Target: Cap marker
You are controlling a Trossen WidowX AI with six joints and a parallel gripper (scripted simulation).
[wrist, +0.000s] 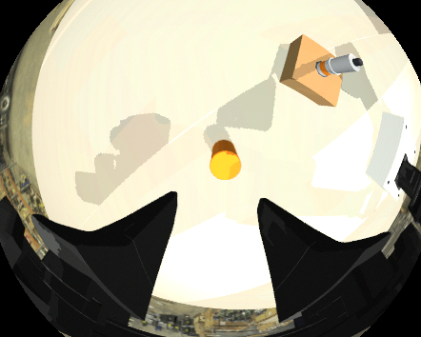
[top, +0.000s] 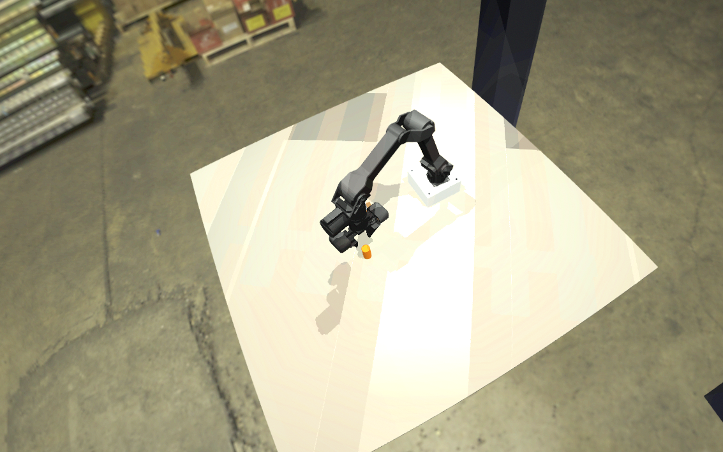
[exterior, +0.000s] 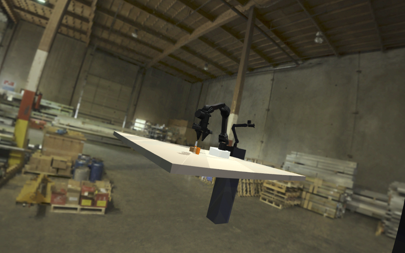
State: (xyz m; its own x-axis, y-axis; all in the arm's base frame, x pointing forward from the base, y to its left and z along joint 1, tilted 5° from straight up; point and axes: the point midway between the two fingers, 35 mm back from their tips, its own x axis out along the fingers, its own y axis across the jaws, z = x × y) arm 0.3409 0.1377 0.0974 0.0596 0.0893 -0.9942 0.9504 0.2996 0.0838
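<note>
The orange cap is 8 cm below my gripper tip. The rest, counted from my gripper tip: holder block: 6 cm behind, 15 cm to the right, 9 cm below.
</note>
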